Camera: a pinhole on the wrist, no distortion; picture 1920 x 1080 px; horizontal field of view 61.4 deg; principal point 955.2 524.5 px. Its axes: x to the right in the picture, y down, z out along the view. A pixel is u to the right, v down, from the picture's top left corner.
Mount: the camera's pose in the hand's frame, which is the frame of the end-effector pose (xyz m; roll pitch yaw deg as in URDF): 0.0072 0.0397 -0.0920 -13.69 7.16 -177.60
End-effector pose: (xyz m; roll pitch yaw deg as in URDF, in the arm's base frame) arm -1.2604 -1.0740 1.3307 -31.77 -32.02 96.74
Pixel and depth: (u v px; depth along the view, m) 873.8 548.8 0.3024
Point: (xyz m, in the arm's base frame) -1.3209 -1.1919 1.4859
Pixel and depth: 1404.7 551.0 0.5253
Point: -1.3371 -1.4573 1.5566
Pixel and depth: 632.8 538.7 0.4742
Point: -1.3762 -1.2379 1.6609
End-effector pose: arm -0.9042 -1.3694 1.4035 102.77 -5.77 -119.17
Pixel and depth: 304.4 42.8 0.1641
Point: -1.0103 -1.3648 1.4385
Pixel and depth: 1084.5 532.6 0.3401
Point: -1.0699 -1.2224 1.3028
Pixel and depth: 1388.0 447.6 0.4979
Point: -1.1319 -1.0517 1.2411
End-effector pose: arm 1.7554 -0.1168 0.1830 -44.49 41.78 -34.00
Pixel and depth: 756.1 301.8 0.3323
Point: 1.9521 -0.0383 0.3049
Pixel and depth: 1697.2 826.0 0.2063
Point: 1.7563 -0.0889 0.3268
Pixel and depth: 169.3 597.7 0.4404
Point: 2.1394 -0.1425 0.2974
